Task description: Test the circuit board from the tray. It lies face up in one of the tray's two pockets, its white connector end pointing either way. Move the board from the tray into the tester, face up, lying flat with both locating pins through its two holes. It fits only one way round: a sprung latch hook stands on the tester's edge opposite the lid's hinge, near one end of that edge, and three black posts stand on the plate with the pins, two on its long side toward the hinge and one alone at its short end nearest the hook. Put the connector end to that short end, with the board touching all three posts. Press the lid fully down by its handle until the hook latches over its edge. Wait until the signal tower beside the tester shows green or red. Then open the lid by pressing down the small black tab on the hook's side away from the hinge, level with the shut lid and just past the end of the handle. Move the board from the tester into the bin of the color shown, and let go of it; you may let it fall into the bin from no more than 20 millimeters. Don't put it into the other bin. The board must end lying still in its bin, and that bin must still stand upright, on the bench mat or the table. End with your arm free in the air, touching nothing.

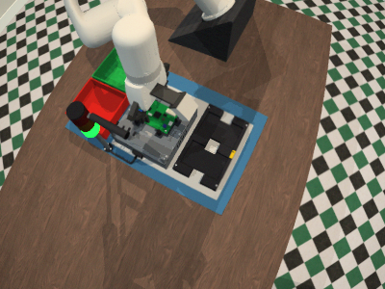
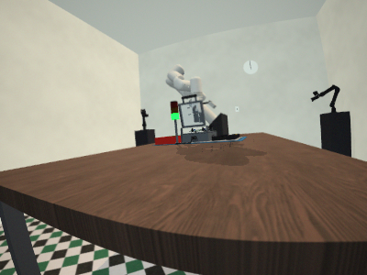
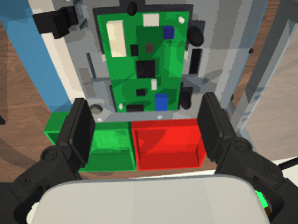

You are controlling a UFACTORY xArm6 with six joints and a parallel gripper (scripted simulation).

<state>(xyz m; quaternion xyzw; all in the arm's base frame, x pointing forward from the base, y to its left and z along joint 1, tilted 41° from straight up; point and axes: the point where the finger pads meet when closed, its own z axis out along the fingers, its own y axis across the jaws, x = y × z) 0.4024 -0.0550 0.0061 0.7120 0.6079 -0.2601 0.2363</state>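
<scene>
Right now my hand is 60 mm above the green circuit board. The rest, counted from my hand: black nest 60 mm below, 10 mm to the left, 10 mm ahead; clear lid 120 mm ahead, 50 mm above, 10 mm to the right; latch hook 70 mm to the left, 50 mm behind, 40 mm below.
</scene>
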